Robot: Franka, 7 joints.
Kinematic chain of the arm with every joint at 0, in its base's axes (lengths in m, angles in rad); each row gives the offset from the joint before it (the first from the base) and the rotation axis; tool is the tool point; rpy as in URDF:
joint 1: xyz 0 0 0.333 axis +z
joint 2: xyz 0 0 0 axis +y
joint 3: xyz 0 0 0.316 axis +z
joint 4: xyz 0.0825 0 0 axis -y
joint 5: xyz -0.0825 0 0.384 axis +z
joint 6: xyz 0 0 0 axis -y
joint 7: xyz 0.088 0 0 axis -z
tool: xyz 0 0 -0.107 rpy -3.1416 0 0
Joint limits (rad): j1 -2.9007..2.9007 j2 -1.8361..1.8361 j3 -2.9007..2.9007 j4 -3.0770..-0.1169 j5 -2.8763..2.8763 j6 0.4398..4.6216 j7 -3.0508..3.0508
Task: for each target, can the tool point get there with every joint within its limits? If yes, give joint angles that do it. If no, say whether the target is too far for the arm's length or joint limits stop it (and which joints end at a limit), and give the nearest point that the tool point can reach.
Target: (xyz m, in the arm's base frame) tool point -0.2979 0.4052 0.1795
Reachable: yes | joints -0.1716 -0.9645 2.0585 -1.9359 1.2408 0.9528 -2.0327
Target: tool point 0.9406 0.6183 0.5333
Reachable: no: too far | nearest point 0.7058 0.4639 0.4833 | short by 0.285 m
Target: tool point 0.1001 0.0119 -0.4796
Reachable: no: joint limits stop it (at a limit: joint 2) | nearest point 0.1387 0.0165 -0.3410 | short by 0.144 m
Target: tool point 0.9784 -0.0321 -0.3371
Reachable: no: too far | nearest point 0.7121 -0.0234 -0.1427 | short by 0.330 m
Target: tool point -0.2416 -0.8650 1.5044
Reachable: no: too far | nearest point -0.1404 -0.5027 1.0138 | short by 0.618 m
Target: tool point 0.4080 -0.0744 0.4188
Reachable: yes | joints -1.5885 -0.0057 1.7463 -2.4024 1.6415 4.0648 -1.0294
